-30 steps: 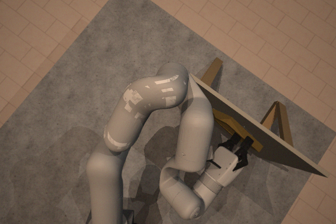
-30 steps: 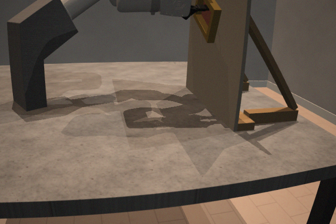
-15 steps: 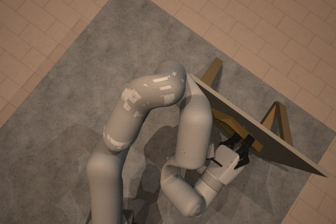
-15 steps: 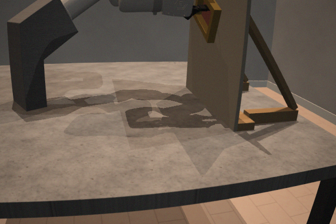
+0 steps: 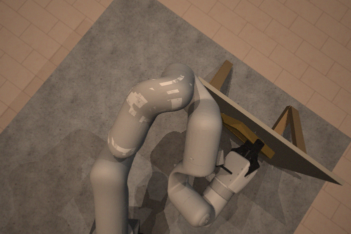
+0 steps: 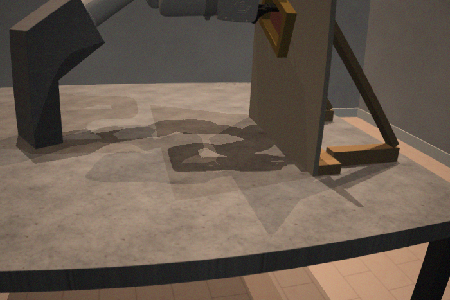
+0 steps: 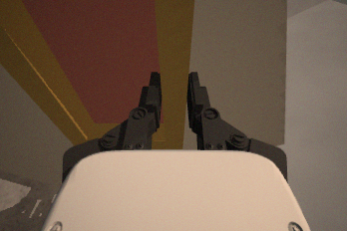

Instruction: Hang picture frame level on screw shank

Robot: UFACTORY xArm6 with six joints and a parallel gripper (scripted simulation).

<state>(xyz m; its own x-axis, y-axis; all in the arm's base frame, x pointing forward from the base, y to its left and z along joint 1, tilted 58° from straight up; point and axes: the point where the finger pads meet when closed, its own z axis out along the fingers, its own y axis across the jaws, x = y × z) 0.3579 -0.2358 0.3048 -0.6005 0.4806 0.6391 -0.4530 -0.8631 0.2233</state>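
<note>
Right now my hand is 1 cm short of the picture frame, 4 cm to the right of it and 4 cm above it. Also, from my hand: wall panel: 3 cm ahead, 4 cm to the left, 14 cm below.
</note>
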